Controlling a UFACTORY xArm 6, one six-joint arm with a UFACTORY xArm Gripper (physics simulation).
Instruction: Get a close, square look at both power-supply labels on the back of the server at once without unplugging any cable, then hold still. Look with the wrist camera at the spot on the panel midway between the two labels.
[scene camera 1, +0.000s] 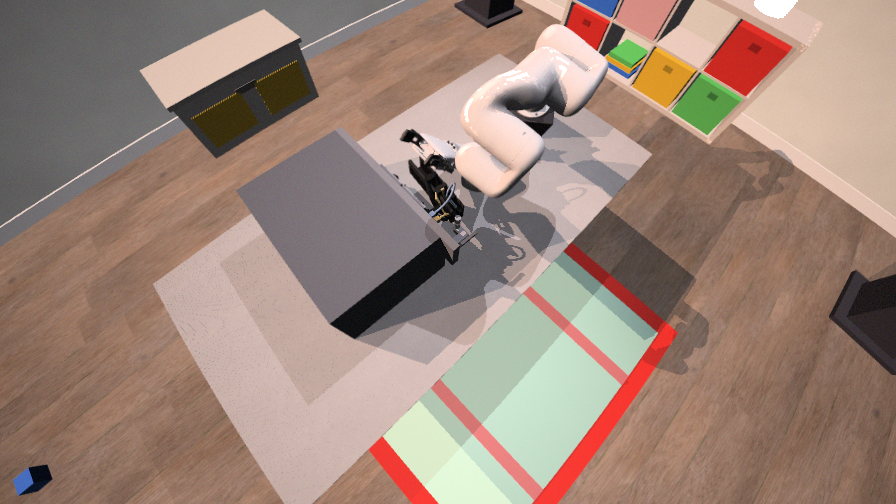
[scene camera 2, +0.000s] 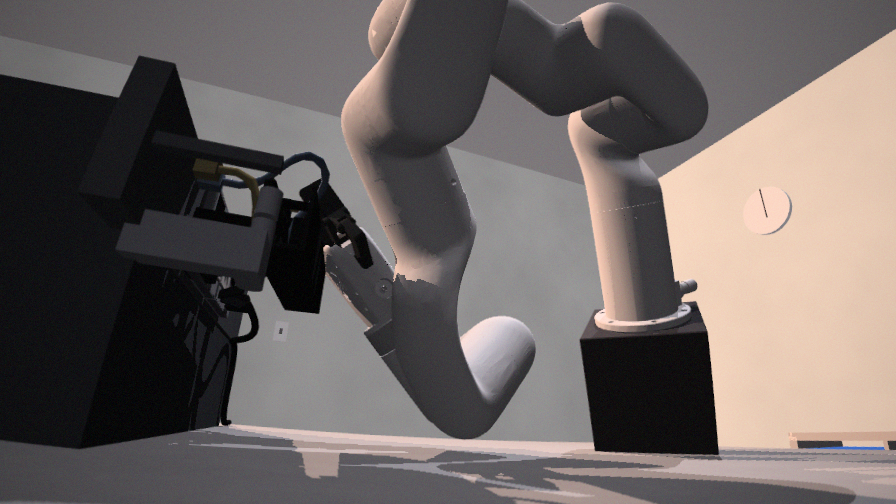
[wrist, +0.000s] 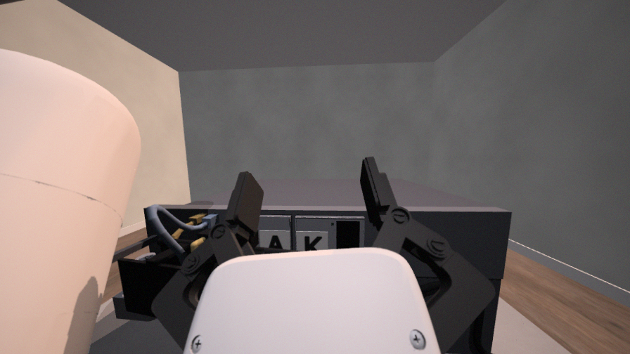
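The server (scene camera 1: 338, 231) (scene camera 2: 56, 250) (wrist: 465, 245) shows its back panel in the wrist view. Two pale labels sit side by side low in that view, below and slightly left of its centre: the left label (wrist: 268, 240) reads A, the right label (wrist: 303, 240) reads K. The white gripper body covers their lower parts. My gripper (scene camera 1: 411, 152) (scene camera 2: 325, 203) (wrist: 307, 175) is open and empty, with its fingers on either side above the labels. A blue cable (wrist: 161, 227) (scene camera 2: 307, 155) loops at the panel's left, beside yellow plugs (wrist: 198, 243).
A black box-like part (wrist: 145, 287) (scene camera 2: 297, 269) stands out behind the panel's left side, near the gripper. A grey bracket (scene camera 2: 200, 244) and a dark bar (scene camera 2: 219, 150) also project from the server. A black cable (scene camera 2: 251, 325) hangs lower down.
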